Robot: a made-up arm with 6 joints.
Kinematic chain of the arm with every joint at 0, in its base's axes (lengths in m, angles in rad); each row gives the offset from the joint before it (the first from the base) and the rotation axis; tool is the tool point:
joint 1: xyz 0 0 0.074 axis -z
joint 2: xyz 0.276 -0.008 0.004 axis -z
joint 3: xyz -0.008 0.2 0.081 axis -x
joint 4: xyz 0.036 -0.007 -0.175 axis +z
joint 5: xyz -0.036 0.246 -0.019 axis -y
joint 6: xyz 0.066 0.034 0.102 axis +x
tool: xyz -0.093 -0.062 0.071
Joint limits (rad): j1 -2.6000..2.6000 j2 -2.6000..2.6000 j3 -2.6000..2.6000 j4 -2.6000..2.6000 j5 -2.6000..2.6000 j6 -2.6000..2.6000
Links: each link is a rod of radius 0.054 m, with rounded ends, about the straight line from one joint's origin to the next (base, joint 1, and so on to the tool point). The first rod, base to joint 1, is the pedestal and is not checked.
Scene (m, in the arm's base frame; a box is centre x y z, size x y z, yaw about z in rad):
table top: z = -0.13
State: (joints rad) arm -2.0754 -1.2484 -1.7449 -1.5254 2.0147 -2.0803
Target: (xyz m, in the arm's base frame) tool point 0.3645 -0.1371 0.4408
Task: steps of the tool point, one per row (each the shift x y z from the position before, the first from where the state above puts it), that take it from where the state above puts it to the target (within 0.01 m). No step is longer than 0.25 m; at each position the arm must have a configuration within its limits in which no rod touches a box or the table.
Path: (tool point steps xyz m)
1: 0.1817 -0.0542 0.0455
2: 0.2078 -0.0043 0.0332
3: 0.2140 0.0579 0.0167
4: 0.1947 0.1236 -0.0022

